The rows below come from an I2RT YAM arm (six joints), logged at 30 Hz.
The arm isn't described. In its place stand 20 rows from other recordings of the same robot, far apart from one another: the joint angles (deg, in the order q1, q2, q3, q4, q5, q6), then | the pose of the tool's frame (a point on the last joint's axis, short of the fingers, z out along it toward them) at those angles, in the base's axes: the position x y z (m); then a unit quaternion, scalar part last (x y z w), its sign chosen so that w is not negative.
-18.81, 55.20, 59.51, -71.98, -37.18, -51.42 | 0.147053 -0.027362 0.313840 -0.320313 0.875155 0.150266 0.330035
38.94, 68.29, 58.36, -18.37, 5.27, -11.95 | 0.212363 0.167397 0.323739 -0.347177 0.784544 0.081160 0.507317
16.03, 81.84, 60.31, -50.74, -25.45, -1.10 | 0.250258 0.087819 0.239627 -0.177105 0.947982 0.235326 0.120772
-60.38, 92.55, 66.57, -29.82, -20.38, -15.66 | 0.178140 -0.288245 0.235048 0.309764 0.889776 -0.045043 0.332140
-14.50, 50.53, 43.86, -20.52, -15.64, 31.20 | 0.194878 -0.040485 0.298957 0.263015 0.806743 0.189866 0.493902
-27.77, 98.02, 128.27, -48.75, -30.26, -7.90 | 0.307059 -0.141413 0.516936 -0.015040 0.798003 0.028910 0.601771
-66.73, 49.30, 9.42, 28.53, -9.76, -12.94 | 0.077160 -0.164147 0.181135 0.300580 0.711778 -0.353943 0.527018
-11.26, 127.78, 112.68, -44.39, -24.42, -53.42 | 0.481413 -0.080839 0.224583 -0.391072 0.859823 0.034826 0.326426
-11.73, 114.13, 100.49, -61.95, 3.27, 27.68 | 0.398504 -0.084818 0.248869 0.337748 0.932420 -0.010639 0.128084
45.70, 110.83, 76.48, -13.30, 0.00, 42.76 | 0.296015 0.303338 0.190544 -0.023921 0.932175 0.251964 0.258829
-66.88, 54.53, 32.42, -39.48, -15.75, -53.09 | 0.074808 -0.150604 0.196657 0.081903 0.957373 -0.144038 0.236605
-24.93, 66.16, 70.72, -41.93, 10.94, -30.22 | 0.214189 -0.107010 0.368135 0.001036 0.893288 -0.280016 0.351606
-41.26, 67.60, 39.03, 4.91, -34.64, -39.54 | 0.207188 -0.154844 0.251658 -0.150871 0.801451 -0.148751 0.559274
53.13, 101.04, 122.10, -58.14, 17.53, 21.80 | 0.226827 0.284564 0.451563 -0.173529 0.870260 0.159587 0.432513
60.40, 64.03, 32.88, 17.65, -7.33, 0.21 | 0.120224 0.220829 0.249942 -0.427220 0.658219 0.355098 0.508072
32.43, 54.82, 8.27, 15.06, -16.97, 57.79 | 0.139675 0.101054 0.136241 0.119063 0.857687 0.433286 0.249921
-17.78, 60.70, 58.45, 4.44, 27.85, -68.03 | 0.226665 -0.090152 0.398093 -0.128806 0.683019 -0.598323 0.398626
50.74, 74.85, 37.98, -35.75, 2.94, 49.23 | 0.137935 0.165880 0.164775 -0.009146 0.988160 0.099371 0.116538
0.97, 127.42, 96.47, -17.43, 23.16, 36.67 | 0.492449 -0.005665 0.168839 0.348580 0.849795 -0.065333 0.389964
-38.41, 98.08, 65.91, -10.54, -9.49, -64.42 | 0.298755 -0.229385 0.221213 -0.237763 0.882027 -0.265174 0.308513
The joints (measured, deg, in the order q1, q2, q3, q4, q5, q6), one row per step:
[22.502 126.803 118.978 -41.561 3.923 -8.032]
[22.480 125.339 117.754 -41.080 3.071 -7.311]
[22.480 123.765 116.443 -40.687 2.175 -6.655]
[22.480 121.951 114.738 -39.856 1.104 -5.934]
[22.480 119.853 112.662 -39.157 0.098 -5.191]
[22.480 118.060 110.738 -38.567 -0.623 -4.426]
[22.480 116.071 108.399 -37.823 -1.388 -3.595]
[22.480 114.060 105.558 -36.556 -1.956 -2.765]
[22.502 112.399 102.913 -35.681 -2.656 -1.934]
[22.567 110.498 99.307 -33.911 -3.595 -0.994]
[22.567 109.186 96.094 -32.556 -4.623 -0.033]
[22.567 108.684 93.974 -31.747 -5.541 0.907]
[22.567 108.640 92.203 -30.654 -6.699 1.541]
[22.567 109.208 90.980 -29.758 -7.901 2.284]
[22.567 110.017 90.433 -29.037 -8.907 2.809]
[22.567 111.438 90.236 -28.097 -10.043 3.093]
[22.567 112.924 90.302 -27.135 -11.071 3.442]
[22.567 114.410 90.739 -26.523 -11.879 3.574]
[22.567 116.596 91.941 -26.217 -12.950 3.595]
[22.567 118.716 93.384 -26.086 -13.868 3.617]
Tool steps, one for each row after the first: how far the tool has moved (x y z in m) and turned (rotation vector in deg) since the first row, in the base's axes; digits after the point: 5 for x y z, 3 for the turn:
[-0.00429 -0.00141 0.00590 1.323 -0.280 -0.007]
[-0.00926 -0.00286 0.01198 2.607 -0.490 0.099]
[-0.01481 -0.00444 0.01819 4.154 -0.887 0.292]
[-0.02179 -0.00666 0.02419 5.581 -1.084 0.438]
[-0.02800 -0.00874 0.02823 6.724 -1.110 0.376]
[-0.03507 -0.01115 0.03140 7.911 -1.037 0.300]
[-0.04209 -0.01367 0.03229 8.980 -1.057 0.101]
[-0.04863 -0.01572 0.03085 9.924 -0.519 -0.023]
[-0.05611 -0.01765 0.02667 11.156 -0.019 -0.009]
[-0.06210 -0.01945 0.01966 12.217 1.089 -0.077]
[-0.06542 -0.02021 0.01225 13.084 2.408 -0.248]
[-0.06695 -0.02007 0.00394 13.984 3.582 -0.026]
[-0.06663 -0.01914 -0.00586 14.874 5.054 0.092]
[-0.06501 -0.01779 -0.01379 15.604 6.163 0.264]
[-0.06135 -0.01552 -0.02394 16.262 7.299 0.687]
[-0.05723 -0.01313 -0.03319 16.970 8.216 1.013]
[-0.05297 -0.01083 -0.04096 17.418 8.968 1.361]
[-0.04655 -0.00746 -0.05026 17.894 10.010 1.916]
[-0.04013 -0.00419 -0.05826 18.322 10.874 2.387]

